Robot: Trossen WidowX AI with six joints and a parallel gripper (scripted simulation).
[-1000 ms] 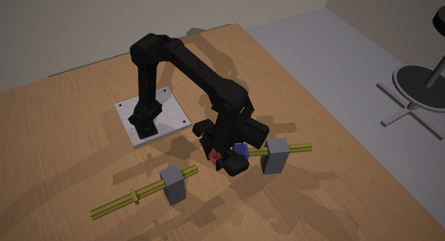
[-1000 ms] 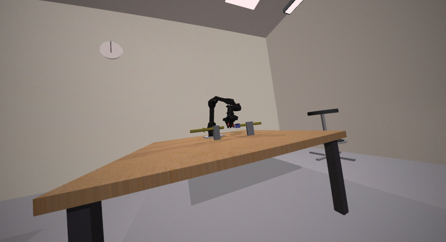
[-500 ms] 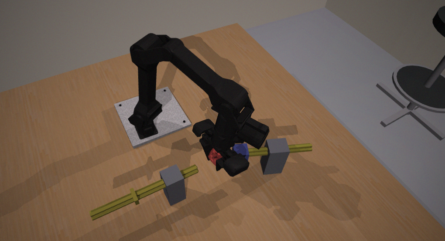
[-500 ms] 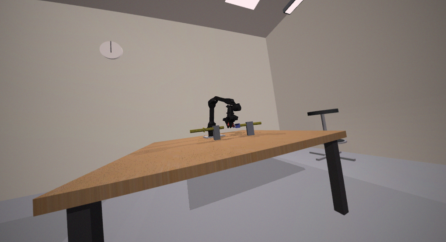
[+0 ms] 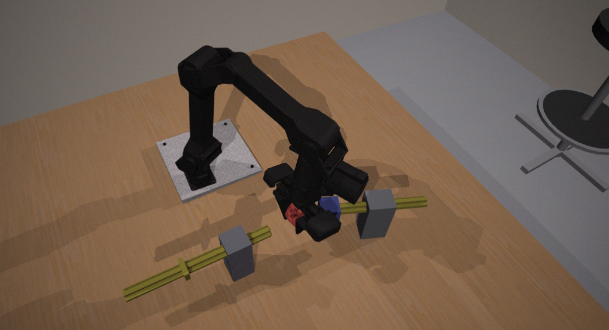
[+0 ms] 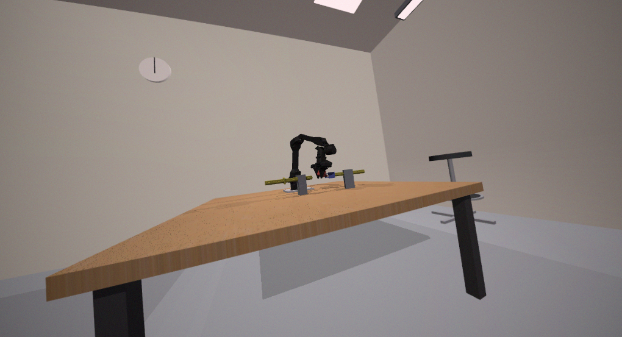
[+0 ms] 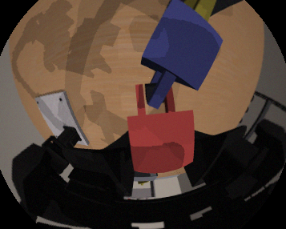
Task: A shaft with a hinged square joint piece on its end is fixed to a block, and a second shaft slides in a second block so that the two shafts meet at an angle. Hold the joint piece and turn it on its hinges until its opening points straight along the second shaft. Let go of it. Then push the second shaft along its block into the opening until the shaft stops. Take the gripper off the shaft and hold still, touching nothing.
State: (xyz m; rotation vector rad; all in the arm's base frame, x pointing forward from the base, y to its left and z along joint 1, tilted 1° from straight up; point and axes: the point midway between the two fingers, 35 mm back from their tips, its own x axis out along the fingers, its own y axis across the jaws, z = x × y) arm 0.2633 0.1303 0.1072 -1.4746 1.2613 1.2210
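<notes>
Right now the red joint piece is 20 mm to the left of my gripper tip and 30 mm above it.
</notes>
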